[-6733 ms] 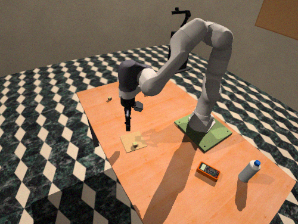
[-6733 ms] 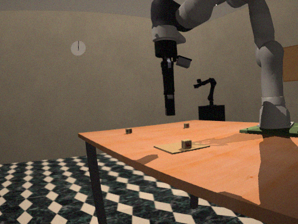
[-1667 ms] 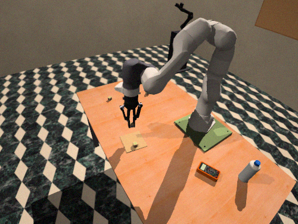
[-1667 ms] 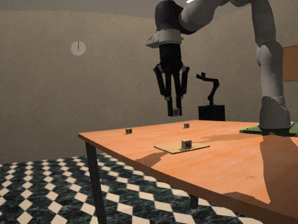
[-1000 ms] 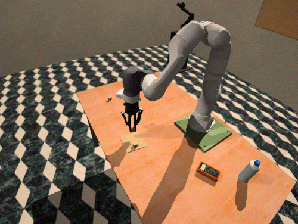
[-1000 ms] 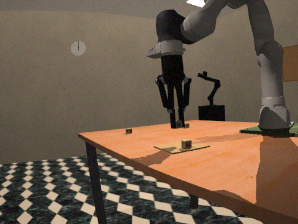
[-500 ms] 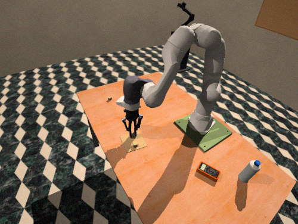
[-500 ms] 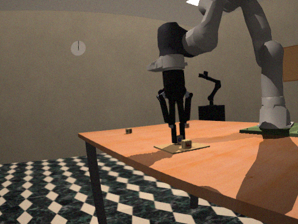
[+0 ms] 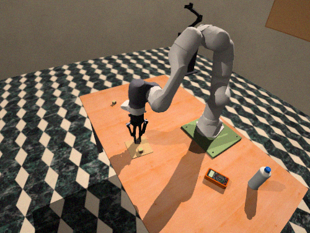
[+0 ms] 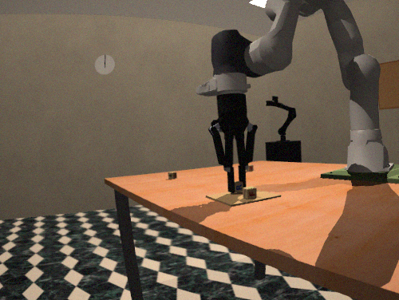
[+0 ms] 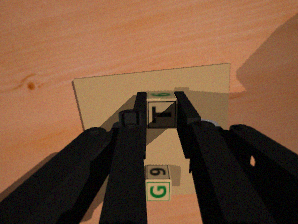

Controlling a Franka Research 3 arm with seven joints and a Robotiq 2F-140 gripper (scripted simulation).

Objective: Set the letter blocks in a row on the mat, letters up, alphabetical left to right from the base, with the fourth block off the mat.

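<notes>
My gripper is now 4 cm to the right of the tan mat, 4 cm above it and 1 cm short of it. The rest, counted from my hand: multimeter: 47 cm to the left, 22 cm behind, 3 cm below.
</notes>
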